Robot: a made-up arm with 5 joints.
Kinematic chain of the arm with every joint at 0, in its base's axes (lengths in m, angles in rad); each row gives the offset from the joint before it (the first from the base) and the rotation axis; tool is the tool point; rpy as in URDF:
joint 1: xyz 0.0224 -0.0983 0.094 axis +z
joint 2: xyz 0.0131 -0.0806 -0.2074 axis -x
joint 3: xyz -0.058 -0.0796 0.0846 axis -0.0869 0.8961 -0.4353
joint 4: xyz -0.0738 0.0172 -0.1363 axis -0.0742 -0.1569 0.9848
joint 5: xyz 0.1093 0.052 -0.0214 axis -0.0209 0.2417 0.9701
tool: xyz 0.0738 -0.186 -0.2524 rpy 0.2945 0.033 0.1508
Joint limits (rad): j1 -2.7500..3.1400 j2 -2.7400..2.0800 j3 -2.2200..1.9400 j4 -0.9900..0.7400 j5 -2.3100..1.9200
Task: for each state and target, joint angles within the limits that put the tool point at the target. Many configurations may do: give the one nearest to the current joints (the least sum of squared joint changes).
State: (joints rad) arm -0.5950 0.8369 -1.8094 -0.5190 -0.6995
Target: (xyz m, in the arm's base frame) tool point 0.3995 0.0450 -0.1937
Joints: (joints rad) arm -0.0994 1.5560 -2.2200 -0.7855 -0.0498
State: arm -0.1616 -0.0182 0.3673 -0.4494 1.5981
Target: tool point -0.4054 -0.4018 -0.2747
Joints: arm -0.2382 0.5350 0.8096 -0.8507 1.3300
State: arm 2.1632 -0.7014 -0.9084 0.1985 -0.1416
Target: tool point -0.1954 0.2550 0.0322
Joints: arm 2.5488 -0.8949 -1.6504 -0.1977 0.1429
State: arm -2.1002 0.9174 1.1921 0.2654 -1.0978
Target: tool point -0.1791 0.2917 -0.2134
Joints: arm -1.9734 0.7026 0.8973 0.7338 -0.9347
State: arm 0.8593 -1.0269 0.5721 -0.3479 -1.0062
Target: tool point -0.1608 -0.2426 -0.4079
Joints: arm 1.2057 -1.1710 0.3203 0.0287 -1.0550
